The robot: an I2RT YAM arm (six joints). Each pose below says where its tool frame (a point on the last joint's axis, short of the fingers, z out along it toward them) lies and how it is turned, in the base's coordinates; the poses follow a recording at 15 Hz.
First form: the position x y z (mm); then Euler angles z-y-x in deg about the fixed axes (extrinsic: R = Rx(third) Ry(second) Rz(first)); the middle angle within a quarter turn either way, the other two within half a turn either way.
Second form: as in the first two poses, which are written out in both.
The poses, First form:
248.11 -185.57 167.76 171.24 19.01 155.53
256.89 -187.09 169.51 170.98 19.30 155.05
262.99 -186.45 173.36 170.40 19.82 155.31
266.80 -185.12 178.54 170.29 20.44 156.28
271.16 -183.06 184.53 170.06 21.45 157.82
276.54 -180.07 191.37 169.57 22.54 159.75
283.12 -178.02 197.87 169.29 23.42 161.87
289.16 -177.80 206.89 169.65 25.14 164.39
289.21 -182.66 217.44 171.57 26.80 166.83
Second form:
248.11 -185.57 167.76 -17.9 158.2 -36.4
256.89 -187.09 169.51 -18.4 157.8 -37.1
262.99 -186.45 173.36 -19.3 157.3 -36.9
266.80 -185.12 178.54 -19.3 156.9 -35.5
271.16 -183.06 184.53 -19.5 156.2 -33.3
276.54 -180.07 191.37 -19.8 155.5 -30.7
283.12 -178.02 197.87 -19.7 155.0 -27.8
289.16 -177.80 206.89 -18.7 153.6 -24.2
289.21 -182.66 217.44 -15.4 152.3 -20.3

